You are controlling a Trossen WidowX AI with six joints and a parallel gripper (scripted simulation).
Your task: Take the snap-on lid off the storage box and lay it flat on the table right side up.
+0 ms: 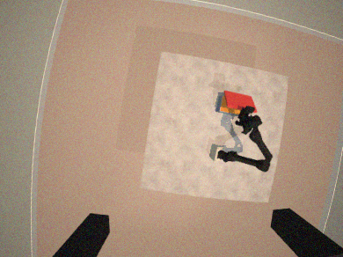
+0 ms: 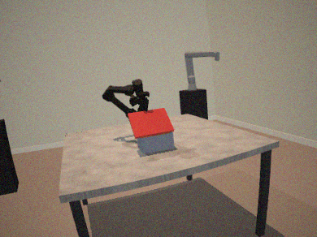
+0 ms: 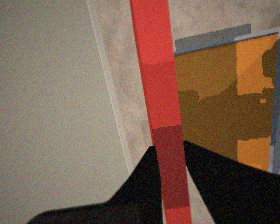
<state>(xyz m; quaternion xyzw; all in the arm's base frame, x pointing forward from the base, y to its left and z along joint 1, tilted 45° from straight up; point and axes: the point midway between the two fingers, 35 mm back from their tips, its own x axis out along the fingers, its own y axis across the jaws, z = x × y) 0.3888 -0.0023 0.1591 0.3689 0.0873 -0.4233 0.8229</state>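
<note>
Right now the lid is 70 mm ahead of my gripper tip, 10 mm to the right of it and 50 mm below it. Round my gripper tip: storage box 40 mm ahead, 20 mm to the left, 180 mm below.
</note>
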